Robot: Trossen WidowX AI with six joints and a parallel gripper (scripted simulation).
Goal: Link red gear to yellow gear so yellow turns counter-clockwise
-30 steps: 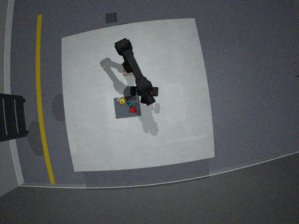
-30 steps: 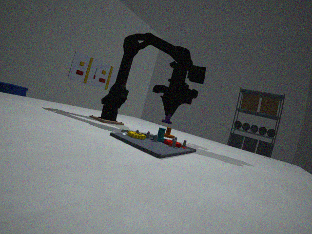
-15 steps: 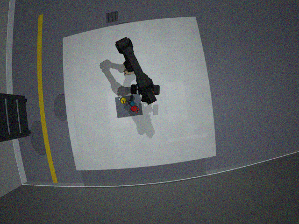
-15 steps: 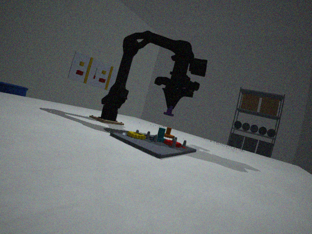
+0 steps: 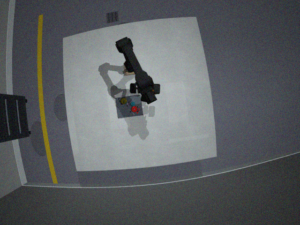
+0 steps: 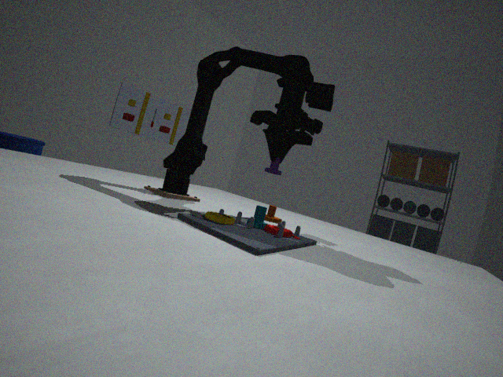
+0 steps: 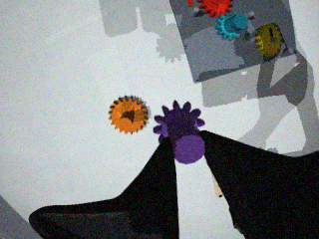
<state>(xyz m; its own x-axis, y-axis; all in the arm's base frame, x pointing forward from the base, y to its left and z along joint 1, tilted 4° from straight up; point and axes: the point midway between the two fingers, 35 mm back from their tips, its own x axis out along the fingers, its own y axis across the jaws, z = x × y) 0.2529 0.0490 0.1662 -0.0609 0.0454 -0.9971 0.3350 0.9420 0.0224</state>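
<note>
Right now the teal gear is 130 mm to the right of my gripper tip, 130 mm below it and 50 mm ahead of it. The rest, counted from my gripper tip: purple gear (10 mm below); then orange gear (130 mm below, 70 mm to the left); then red gear (130 mm to the right, 130 mm below, 90 mm ahead).
</note>
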